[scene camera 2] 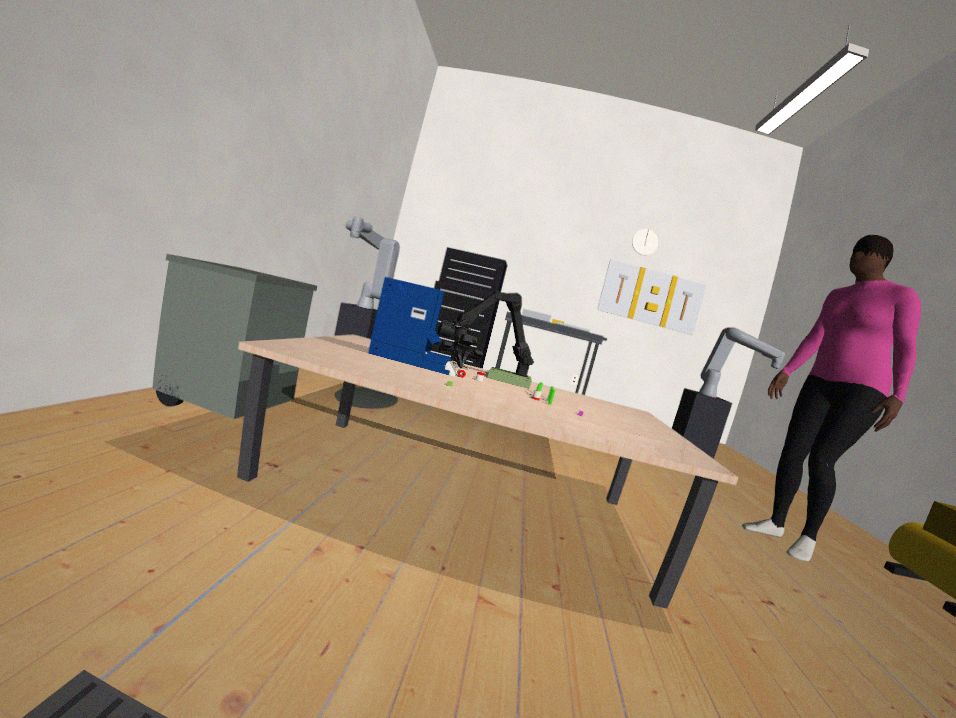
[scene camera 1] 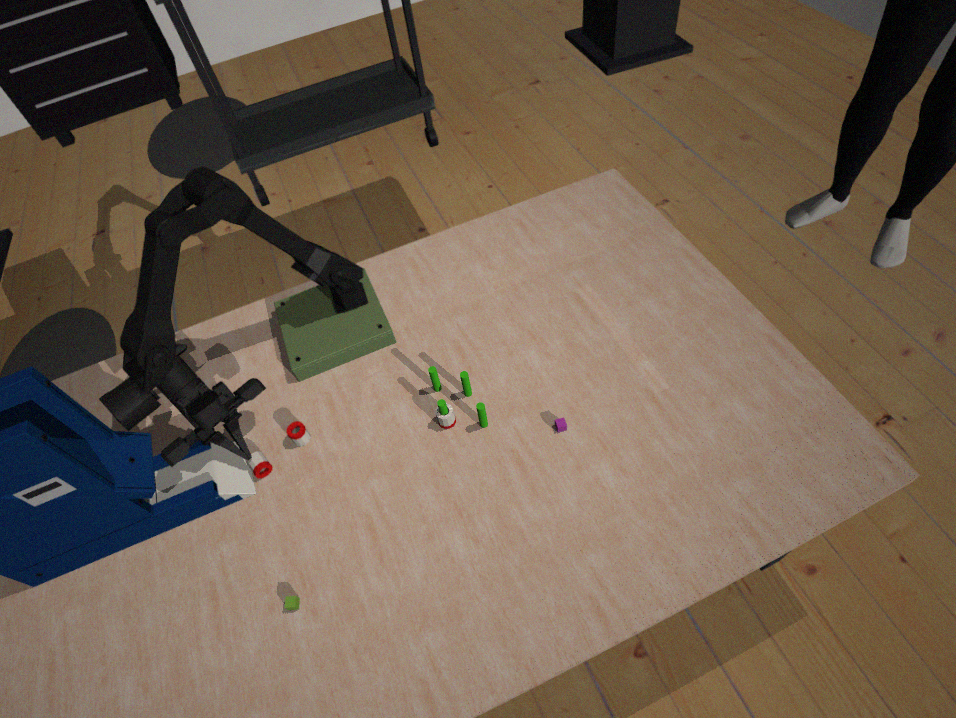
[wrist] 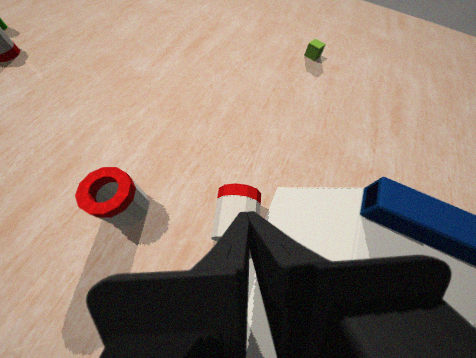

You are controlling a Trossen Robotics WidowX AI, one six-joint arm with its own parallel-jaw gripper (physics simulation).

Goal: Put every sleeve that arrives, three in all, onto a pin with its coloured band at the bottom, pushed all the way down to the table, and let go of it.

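One white sleeve (scene camera 1: 446,418) (wrist: 5,45) sits on a green pin (scene camera 1: 442,404), its red band at the bottom against the table. Three bare green pins (scene camera 1: 434,378) (scene camera 1: 466,384) (scene camera 1: 482,415) stand beside it. A second sleeve (scene camera 1: 302,441) (wrist: 126,194) stands upright on the table, red band on top. A third sleeve (scene camera 1: 262,468) (wrist: 234,212) lies on its side by the chute's end, its red end facing away from the arm. My gripper (scene camera 1: 248,457) (wrist: 246,218) is shut and empty. Its tips are at the third sleeve's near end and hide part of it in the wrist view.
A blue dispenser (scene camera 1: 85,455) (scene camera 2: 405,320) with a white chute (scene camera 1: 233,480) (wrist: 310,220) and blue side rails (wrist: 425,215) stands beside the gripper. The arm's green base (scene camera 1: 340,340) is behind the pins. A lime cube (scene camera 1: 290,602) (wrist: 314,50) and a purple cube (scene camera 1: 561,424) lie on the table.
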